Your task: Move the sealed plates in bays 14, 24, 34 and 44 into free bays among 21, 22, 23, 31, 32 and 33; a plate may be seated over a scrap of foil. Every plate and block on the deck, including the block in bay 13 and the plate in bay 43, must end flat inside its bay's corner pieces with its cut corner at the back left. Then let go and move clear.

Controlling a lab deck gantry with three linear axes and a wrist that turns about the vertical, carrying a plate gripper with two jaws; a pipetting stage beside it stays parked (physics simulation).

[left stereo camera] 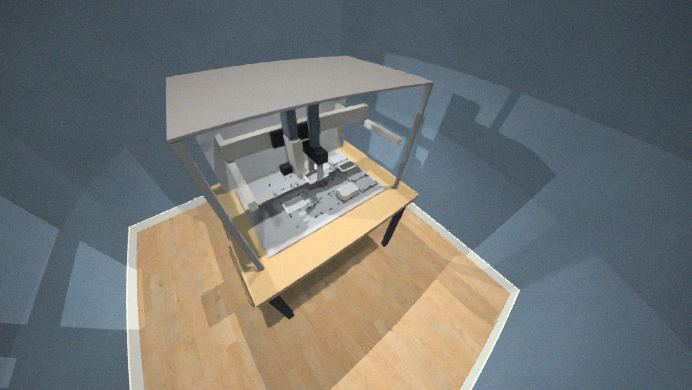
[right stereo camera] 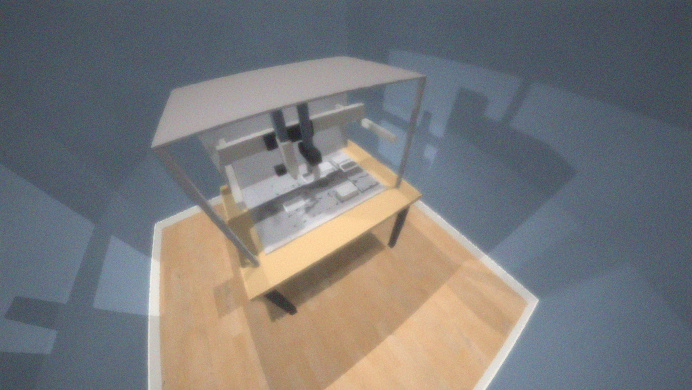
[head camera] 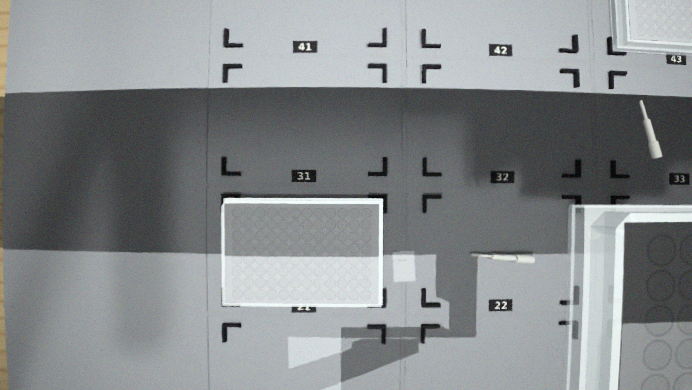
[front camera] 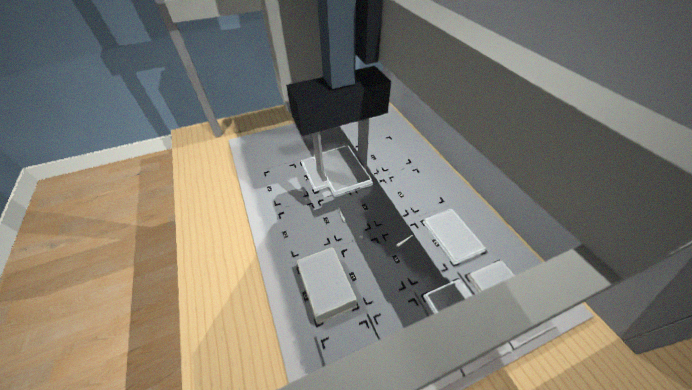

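Where they show: gripper, between the fingertips: (left stereo camera: 316,175) (right stereo camera: 313,175) (front camera: 341,169); robot's base, origin of its link: (left stereo camera: 297,227) (right stereo camera: 294,226) (front camera: 265,173).
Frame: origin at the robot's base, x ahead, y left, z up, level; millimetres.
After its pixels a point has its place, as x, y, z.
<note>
My gripper (front camera: 343,172) {228, 150, 160} is shut on a sealed clear plate (front camera: 352,162) {225, 176, 168} (head camera: 655,300) {177, 169, 167}, held raised above the deck, right of bay 22 in the head view. Another sealed plate (head camera: 302,250) {65, 153, 14} (left stereo camera: 298,203) {85, 137, 14} (right stereo camera: 296,205) {70, 126, 14} lies in bay 21, partly hidden behind the held plate in the front view; its cut corner is not clear. The plates in bay 34 (front camera: 445,299) {518, 246, 29} and bay 44 (front camera: 492,275) {515, 363, 29} are partly behind the front beam. The thick block (front camera: 327,282) {401, 45, 42} (left stereo camera: 347,191) {377, 26, 42} stands in bay 13. The pale plate (front camera: 455,235) {399, 363, 14} (head camera: 660,25) {361, 338, 14} is at bay 43.
A small foil scrap (head camera: 404,267) {146, 137, 1} lies between bays 21 and 22. One pipette tip (head camera: 505,257) {228, 145, 5} lies across bay 22. Another tip (head camera: 650,131) {358, 251, 5} (front camera: 405,241) {362, 253, 4} lies in bay 33. A wide grey beam (front camera: 450,325) {616, 70, 400} crosses the near side of the front view.
</note>
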